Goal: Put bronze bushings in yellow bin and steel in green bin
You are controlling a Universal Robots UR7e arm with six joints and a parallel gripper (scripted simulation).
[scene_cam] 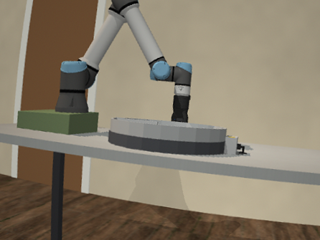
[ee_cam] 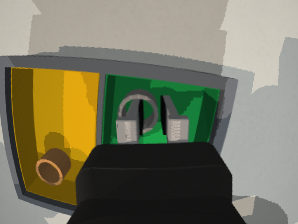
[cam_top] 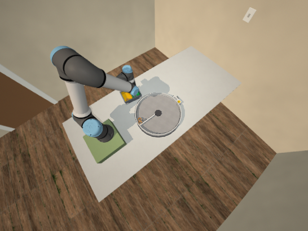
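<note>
Now: the yellow bin 40 mm behind my hand and 30 mm to the right of it. From my hand the other things lie so: grey turntable: 370 mm to the right, 80 mm ahead, 20 mm above.
</note>
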